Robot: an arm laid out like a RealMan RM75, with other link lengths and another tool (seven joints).
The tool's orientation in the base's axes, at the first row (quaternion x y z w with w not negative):
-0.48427, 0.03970, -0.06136, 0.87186
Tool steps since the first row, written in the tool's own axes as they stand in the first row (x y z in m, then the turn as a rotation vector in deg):
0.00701, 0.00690, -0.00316, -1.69, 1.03, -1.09
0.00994, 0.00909, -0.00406, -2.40, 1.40, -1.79
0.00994, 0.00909, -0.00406, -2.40, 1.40, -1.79
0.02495, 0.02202, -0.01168, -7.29, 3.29, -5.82
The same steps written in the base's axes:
0.00700, -0.00006, -0.00760, -1.74, -0.13, -1.43
0.00993, -0.00010, -0.00996, -2.51, -0.42, -2.11
0.00993, -0.00010, -0.00996, -2.51, -0.42, -2.11
0.02469, -0.00191, -0.02511, -7.74, -2.10, -5.79

